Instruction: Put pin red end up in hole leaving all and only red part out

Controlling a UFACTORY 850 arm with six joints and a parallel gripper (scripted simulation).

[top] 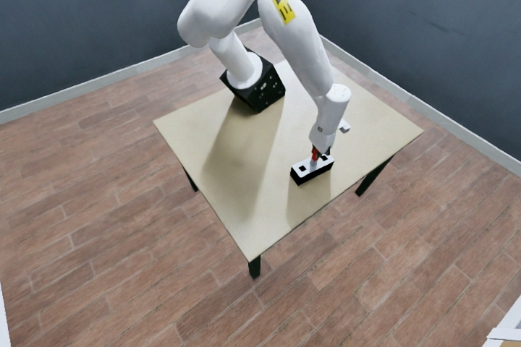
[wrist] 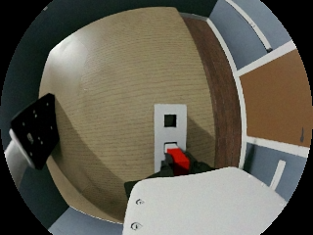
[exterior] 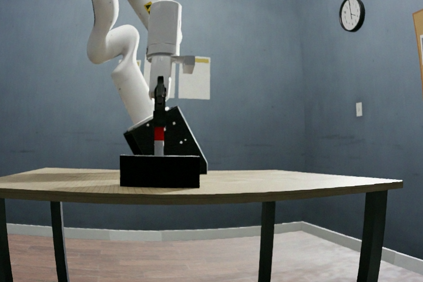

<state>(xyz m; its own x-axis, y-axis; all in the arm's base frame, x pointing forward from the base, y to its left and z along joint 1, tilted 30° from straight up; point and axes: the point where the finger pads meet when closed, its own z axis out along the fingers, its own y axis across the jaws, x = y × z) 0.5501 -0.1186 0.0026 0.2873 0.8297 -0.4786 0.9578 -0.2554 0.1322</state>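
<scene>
Now: hand 120 mm above the black block. The rest, counted from my hand: pin (20 mm below).
</scene>
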